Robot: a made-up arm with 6 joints.
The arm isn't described. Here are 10 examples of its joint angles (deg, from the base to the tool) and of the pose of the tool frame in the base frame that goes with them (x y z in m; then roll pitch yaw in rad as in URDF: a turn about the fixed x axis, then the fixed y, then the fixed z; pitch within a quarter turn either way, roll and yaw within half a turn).
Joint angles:
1: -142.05 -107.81 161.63 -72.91 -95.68 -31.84
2: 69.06 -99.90 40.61 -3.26 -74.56 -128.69
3: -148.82 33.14 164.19 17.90 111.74 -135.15
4: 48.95 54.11 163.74 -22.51 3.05 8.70
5: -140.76 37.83 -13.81 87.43 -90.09 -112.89
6: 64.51 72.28 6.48 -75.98 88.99 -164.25
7: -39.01 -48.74 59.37 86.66 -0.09 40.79
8: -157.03 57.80 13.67 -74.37 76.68 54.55
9: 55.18 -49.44 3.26 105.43 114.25 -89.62
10: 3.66 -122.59 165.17 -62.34 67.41 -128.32
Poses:
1: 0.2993 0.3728 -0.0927 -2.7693 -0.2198 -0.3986
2: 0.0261 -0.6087 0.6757 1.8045 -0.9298 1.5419
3: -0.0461 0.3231 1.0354 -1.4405 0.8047 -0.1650
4: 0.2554 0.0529 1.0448 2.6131 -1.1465 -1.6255
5: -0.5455 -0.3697 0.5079 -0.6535 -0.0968 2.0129
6: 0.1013 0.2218 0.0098 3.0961 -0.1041 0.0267
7: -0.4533 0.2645 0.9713 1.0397 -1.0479 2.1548
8: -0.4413 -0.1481 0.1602 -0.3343 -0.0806 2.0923
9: -0.1014 -0.1013 1.1288 -1.0721 0.3016 2.4399
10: -0.3696 -0.0969 -0.2114 2.4250 0.3790 -0.7318
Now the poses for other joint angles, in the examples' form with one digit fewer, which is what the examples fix.
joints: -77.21 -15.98 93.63 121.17 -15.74 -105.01
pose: -0.033 0.426 1.039 2.053 -0.851 2.533
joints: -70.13 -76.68 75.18 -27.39 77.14 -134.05
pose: -0.432 0.480 0.883 -0.573 0.633 2.267
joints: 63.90 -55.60 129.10 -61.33 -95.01 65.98
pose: -0.214 -0.616 0.749 -3.065 -0.568 2.901
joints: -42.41 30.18 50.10 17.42 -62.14 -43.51
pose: 0.219 -0.527 0.911 0.024 0.746 -1.399
